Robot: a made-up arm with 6 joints.
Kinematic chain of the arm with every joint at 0, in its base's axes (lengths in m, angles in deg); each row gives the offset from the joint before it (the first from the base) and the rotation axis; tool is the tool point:
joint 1: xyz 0 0 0.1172 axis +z
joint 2: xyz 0 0 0 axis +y
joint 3: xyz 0 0 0.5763 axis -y
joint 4: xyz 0 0 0 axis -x
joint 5: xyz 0.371 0 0 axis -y
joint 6: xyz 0 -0.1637 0 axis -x
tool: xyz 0 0 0
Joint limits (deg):
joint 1: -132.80..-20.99
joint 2: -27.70..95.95
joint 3: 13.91..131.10
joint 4: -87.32..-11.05
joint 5: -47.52..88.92
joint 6: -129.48..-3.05
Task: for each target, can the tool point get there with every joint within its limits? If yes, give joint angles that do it. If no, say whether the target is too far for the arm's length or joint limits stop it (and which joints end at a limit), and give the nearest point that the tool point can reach.
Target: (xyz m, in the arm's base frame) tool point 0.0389 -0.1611 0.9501
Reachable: yes | joints -52.77 -14.04 51.11 -66.04 -32.41 -88.20
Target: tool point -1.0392 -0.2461 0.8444
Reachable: no: too far | nearest point -0.6162 -0.4290 0.7188 | short by 0.478 m
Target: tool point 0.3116 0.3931 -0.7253
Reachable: no: joint limits stop it (at a limit: joint 1, joint 2, joint 3, joint 4) | nearest point 0.4292 -0.1729 -0.3326 | short by 0.699 m
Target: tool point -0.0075 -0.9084 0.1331
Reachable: yes | joints -87.78 70.70 68.12 -74.89 45.85 -91.69
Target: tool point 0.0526 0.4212 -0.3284
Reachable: no: joint limits stop it (at a limit: joint 1, joint 2, joint 3, joint 4) | nearest point 0.4292 -0.1729 -0.3326 | short by 0.703 m
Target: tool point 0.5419 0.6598 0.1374
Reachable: no: joint limits stop it (at a limit: joint 1, joint 2, joint 3, joint 4) | nearest point 0.2914 0.5512 0.7909 | short by 0.708 m
